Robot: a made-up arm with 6 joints. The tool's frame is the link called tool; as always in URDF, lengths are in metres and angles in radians. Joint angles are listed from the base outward. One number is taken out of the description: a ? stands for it. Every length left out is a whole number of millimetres.
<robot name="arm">
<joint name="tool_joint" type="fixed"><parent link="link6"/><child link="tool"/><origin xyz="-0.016 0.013 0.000" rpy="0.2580 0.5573 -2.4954"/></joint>
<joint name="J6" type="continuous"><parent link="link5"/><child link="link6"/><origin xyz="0.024 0.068 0.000" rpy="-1.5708 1.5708 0.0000"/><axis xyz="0 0 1"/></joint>
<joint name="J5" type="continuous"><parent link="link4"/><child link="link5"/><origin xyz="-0.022 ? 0.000" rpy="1.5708 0.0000 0.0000"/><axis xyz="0 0 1"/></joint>
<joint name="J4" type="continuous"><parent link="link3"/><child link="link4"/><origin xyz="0.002 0.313 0.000" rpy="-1.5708 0.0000 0.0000"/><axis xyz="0 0 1"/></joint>
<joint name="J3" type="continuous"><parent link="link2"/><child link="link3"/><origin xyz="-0.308 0.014 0.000" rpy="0.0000 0.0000 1.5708"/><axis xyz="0 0 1"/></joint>
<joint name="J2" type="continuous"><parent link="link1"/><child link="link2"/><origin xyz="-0.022 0.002 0.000" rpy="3.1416 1.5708 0.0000"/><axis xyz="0 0 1"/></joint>
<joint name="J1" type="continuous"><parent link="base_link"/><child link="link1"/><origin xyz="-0.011 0.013 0.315" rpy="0.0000 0.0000 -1.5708"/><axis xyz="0 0 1"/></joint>
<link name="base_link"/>
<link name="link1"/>
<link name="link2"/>
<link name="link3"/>
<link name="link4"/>
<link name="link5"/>
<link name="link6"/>
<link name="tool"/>
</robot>
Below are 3 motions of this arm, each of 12 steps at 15 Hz.
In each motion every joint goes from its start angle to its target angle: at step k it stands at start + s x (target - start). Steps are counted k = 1, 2, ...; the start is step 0. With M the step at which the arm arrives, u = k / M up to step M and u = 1 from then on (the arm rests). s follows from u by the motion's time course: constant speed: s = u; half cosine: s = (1 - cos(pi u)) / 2; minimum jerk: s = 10 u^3 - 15 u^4 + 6 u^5.
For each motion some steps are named. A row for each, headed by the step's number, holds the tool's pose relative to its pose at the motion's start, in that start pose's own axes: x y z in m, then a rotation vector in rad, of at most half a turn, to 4 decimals.
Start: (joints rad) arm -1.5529 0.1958 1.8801 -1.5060 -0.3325 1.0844
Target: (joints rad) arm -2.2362 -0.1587 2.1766 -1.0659 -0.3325 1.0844
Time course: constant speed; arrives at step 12
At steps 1, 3, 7, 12:
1: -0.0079 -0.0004 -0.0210 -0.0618 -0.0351 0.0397
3: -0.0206 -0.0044 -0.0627 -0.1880 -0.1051 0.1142
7: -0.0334 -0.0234 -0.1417 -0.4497 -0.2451 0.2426
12: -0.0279 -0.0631 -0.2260 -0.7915 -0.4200 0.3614

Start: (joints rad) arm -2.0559 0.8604 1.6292 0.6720 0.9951 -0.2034
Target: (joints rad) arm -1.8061 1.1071 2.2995 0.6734 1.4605 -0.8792
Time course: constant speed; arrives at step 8
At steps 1, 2, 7, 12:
1: -0.0406 -0.0137 0.0160 0.1324 -0.0996 0.0527
2: -0.0798 -0.0308 0.0268 0.2679 -0.1868 0.1106
7: -0.2320 -0.1483 0.0117 0.9291 -0.4133 0.4966
12: -0.2506 -0.1745 -0.0022 1.0442 -0.4126 0.5947

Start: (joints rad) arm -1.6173 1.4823 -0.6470 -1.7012 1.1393 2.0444
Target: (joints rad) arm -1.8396 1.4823 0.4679 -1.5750 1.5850 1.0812
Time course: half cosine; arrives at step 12
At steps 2, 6, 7, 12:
2: -0.0282 -0.0123 -0.0072 0.0587 -0.0705 -0.1069
6: -0.2101 -0.0381 -0.0886 0.4631 -0.5426 -0.7898
7: -0.2584 -0.0278 -0.1224 0.5928 -0.6910 -0.9879
12: -0.3636 0.0397 -0.2311 0.9899 -1.1421 -1.5271

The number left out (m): 0.029
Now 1 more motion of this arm.
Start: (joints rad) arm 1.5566 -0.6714 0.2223 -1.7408 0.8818 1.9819
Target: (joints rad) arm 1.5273 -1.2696 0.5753 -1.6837 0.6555 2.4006
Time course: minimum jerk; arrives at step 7
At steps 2, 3, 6, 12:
2: 0.0281 0.0291 0.0059 -0.0339 0.0514 0.0747
3: 0.0708 0.0753 0.0094 -0.0824 0.1310 0.1908
6: 0.1796 0.2041 -0.0155 -0.1897 0.3491 0.5124
12: 0.1834 0.2090 -0.0175 -0.1929 0.3575 0.5248

